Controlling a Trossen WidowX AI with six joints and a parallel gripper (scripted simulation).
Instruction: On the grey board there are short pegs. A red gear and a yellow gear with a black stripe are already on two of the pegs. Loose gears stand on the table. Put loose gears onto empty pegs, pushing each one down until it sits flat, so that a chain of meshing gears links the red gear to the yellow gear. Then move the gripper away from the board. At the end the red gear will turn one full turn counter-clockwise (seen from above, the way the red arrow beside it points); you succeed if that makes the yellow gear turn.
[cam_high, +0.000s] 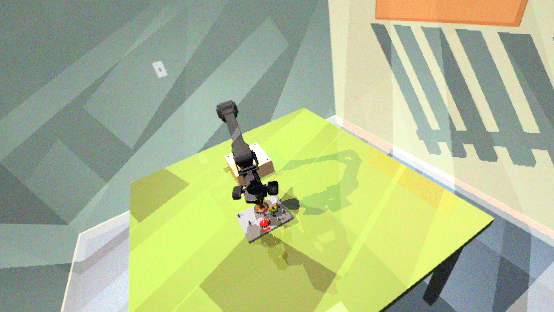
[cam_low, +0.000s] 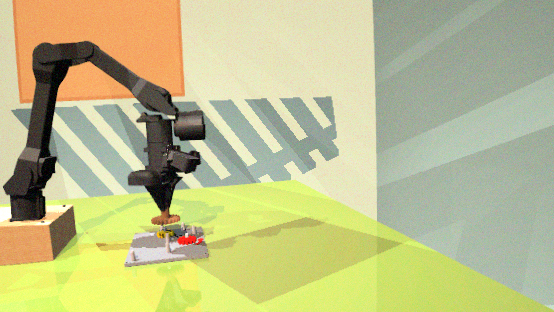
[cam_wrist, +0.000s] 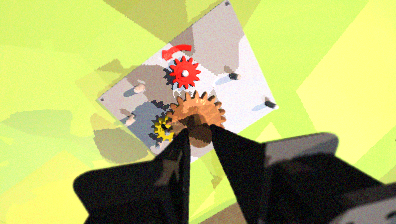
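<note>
My gripper tip is now 7 cm above the red gear, 4 cm short of it and 2 cm to the left of it. The rest, counted from my gripper tip: yellow gear 7 cm below, 5 cm to the left; then red arrow 8 cm below, 7 cm ahead, 3 cm to the right; then orange gear 1 cm below.
</note>
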